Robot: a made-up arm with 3 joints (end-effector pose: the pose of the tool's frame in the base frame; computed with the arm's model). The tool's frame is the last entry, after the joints.
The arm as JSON. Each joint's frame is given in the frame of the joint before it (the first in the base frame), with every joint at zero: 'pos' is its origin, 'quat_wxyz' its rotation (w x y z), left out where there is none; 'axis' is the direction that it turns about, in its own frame. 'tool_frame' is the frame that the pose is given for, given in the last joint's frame.
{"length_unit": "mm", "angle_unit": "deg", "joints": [
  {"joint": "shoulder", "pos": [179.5, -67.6, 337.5], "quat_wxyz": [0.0, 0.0, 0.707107, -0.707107], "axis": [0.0, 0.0, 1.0]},
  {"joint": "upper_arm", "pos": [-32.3, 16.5, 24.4], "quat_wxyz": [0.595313, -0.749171, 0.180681, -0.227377], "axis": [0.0, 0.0, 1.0]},
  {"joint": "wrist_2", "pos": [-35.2, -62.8, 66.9], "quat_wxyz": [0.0, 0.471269, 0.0, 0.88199], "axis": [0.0, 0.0, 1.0]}
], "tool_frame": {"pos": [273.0, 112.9, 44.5], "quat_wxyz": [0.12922, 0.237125, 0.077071, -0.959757]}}
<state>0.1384 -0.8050 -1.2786</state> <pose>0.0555 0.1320 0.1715 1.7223 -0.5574 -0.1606</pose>
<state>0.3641 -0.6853 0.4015</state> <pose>0.4187 -0.1460 -0.0026 0.1027 -1.6666 0.4676</pose>
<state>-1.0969 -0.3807 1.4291</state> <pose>0.0720 -0.4059 0.1810 -0.4811 -0.3139 1.1603</pose>
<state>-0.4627 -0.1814 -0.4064</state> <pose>-0.0059 -0.0349 -0.0038 0.3712 -0.5897 -0.2649</pose>
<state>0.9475 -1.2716 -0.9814</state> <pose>0.2283 0.1109 0.0812 1.6787 -1.0666 1.0285</pose>
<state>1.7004 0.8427 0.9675</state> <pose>0.2714 -0.3470 0.1000 -1.4140 -1.6363 -1.2311</pose>
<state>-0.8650 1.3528 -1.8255</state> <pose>0.0997 -0.0110 0.0685 -0.3207 -0.8338 -1.2806</pose>
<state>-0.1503 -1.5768 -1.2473</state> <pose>-0.0762 0.0375 0.2645 2.1931 0.1068 0.0715</pose>
